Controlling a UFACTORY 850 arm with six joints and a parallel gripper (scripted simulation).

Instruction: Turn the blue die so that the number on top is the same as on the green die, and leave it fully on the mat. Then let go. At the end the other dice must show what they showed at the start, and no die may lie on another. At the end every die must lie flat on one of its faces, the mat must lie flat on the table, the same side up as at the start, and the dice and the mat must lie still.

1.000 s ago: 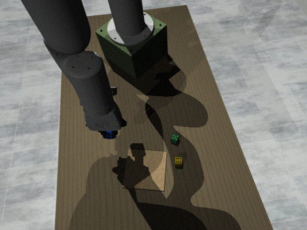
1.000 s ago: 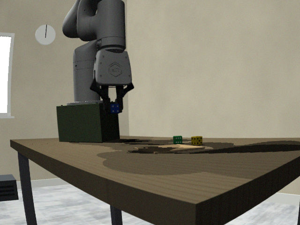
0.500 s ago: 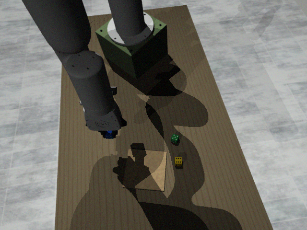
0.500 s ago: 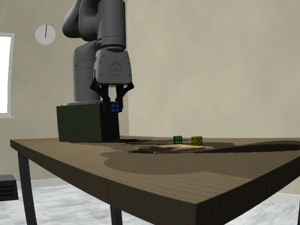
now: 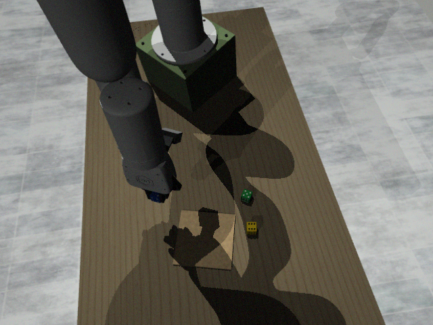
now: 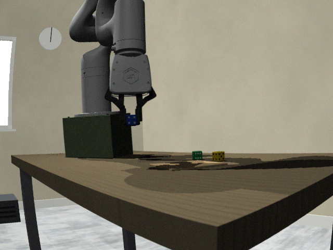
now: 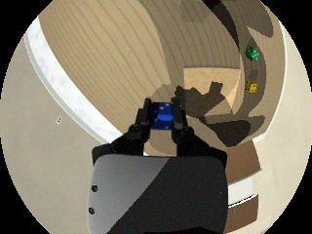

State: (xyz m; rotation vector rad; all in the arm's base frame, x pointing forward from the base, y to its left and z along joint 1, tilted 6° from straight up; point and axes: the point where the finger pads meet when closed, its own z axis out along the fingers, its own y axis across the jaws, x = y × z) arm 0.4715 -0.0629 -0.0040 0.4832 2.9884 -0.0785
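My hand is 120 mm above the tan mat, 100 mm to the right of it and 80 mm short of it. From my hand the other things lie so: yellow die 220 mm to the left, 110 mm below, 60 mm ahead; blue die 10 mm below; green die 220 mm to the left, 110 mm below, 30 mm behind.
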